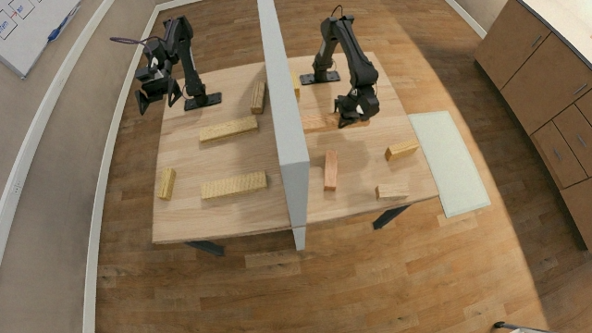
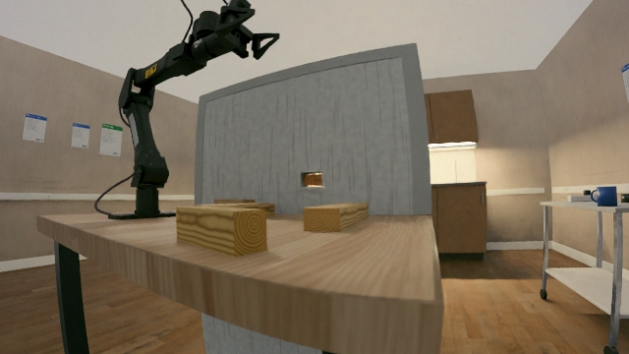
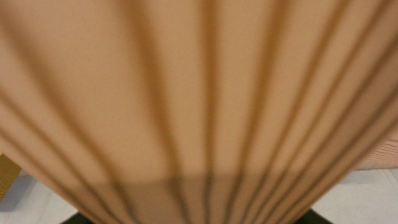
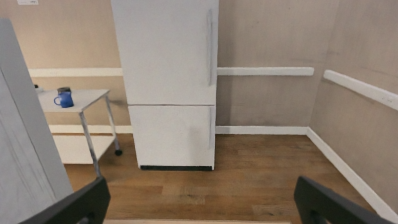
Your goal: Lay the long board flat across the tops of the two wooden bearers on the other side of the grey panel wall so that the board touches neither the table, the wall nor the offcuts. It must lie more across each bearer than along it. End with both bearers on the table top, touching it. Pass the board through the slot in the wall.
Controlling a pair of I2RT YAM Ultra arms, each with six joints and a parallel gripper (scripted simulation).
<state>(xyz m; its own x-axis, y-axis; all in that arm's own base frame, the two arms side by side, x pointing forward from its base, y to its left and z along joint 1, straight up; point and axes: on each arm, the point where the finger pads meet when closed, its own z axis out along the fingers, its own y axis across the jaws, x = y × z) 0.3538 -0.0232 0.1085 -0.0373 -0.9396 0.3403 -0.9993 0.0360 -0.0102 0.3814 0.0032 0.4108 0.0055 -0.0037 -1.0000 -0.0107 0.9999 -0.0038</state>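
Right now my left hand is 5 cm to the left of the long board. Round my left hand: small block 7 cm ahead, 74 cm to the right, 9 cm below.
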